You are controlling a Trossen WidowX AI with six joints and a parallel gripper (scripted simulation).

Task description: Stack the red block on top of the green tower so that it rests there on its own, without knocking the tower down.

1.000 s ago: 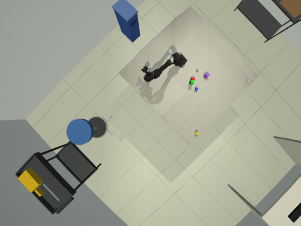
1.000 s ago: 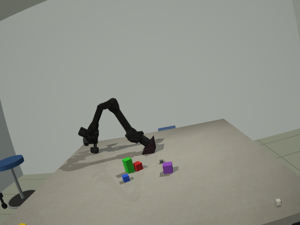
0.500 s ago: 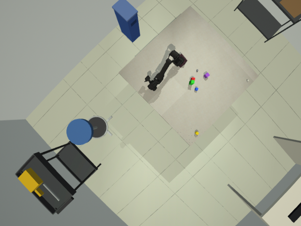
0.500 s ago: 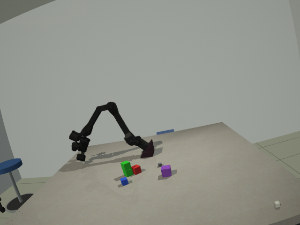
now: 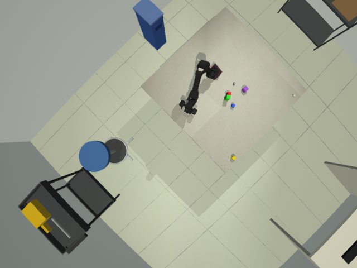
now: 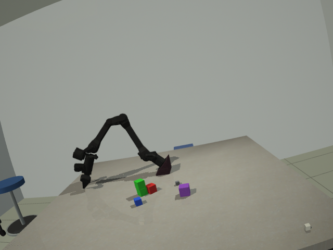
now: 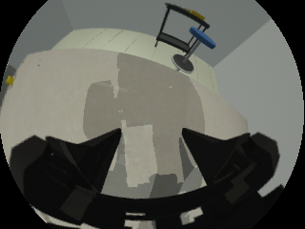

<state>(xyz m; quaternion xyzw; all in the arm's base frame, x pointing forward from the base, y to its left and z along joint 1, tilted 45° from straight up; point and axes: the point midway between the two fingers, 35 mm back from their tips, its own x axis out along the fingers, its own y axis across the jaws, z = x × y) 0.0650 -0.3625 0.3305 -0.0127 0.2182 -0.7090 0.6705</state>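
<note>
Now: gripper tip 45 cm to the right of the red block, 20 cm short of it and 1 cm below it. Also, from my gripper tip: purple cube 61 cm to the left, 29 cm ahead, 1 cm above; then small grey cube 58 cm to the left, 16 cm ahead; then blue cube 40 cm to the left, 32 cm ahead.
</note>
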